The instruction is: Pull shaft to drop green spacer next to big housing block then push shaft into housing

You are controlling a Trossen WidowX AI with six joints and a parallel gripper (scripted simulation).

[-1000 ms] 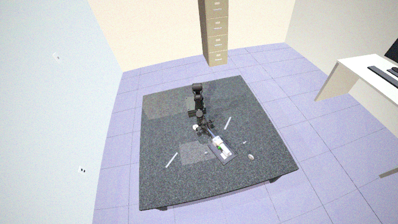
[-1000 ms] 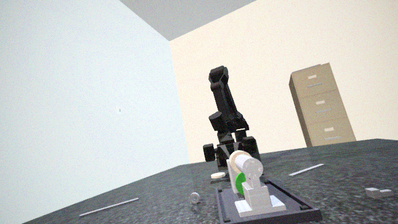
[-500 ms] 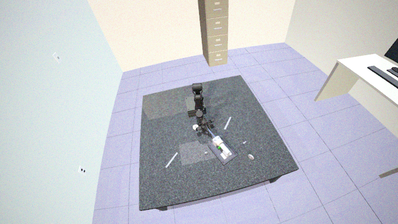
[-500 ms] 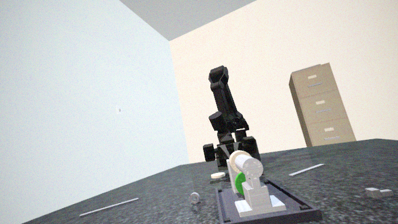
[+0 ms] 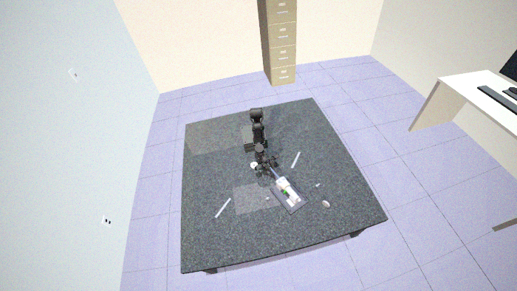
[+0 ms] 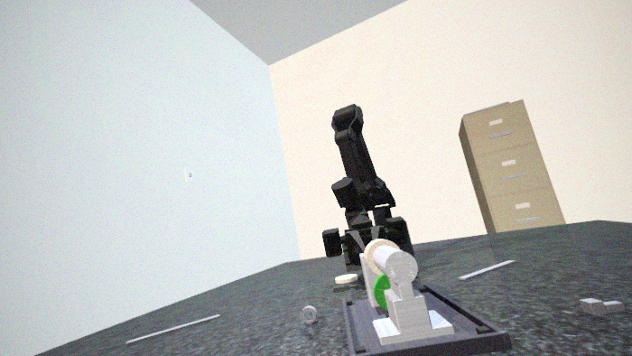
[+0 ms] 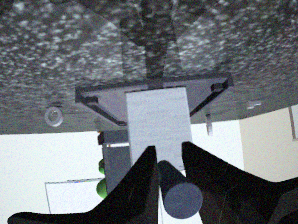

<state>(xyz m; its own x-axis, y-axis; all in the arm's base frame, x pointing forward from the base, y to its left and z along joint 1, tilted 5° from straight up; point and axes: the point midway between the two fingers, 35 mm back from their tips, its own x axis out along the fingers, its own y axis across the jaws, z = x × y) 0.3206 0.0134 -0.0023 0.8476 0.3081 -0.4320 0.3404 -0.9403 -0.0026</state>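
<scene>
Right now the grey shaft is 50 mm ahead of my gripper tip, 20 mm to the left of it and 20 mm above it. Round my gripper tip: bolt: 150 mm ahead, 270 mm to the left, 60 mm below; then green spacer: 140 mm ahead, 50 mm to the left, 30 mm below.
</scene>
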